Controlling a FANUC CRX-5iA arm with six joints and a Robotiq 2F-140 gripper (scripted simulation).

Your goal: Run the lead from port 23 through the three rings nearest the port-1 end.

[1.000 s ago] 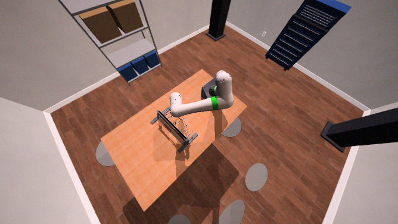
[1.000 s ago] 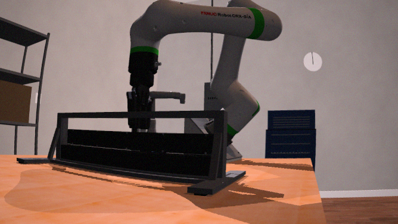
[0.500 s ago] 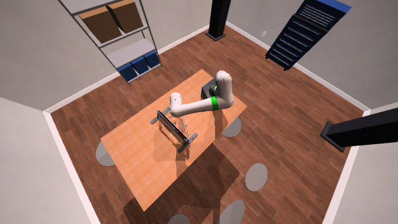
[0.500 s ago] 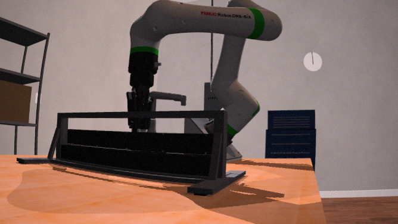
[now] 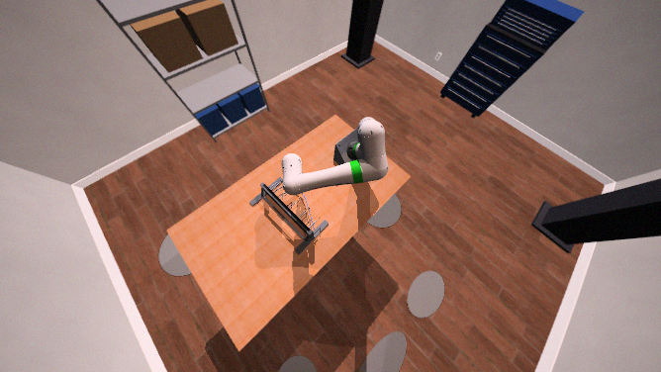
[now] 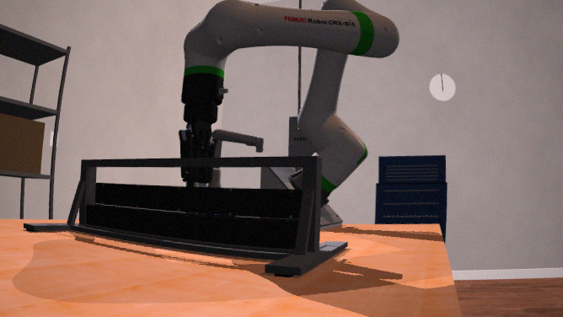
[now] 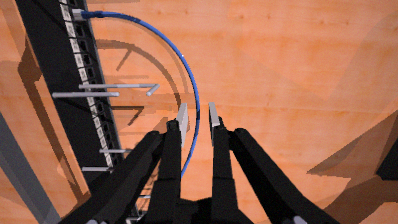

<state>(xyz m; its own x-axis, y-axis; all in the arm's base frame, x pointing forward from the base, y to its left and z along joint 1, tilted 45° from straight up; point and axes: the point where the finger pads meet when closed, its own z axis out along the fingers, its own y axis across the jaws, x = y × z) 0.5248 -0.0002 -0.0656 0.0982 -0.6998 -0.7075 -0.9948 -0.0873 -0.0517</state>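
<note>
Now: the patch panel 160 mm ahead of my hand, 70 mm to the left of it and 10 mm below it.
</note>
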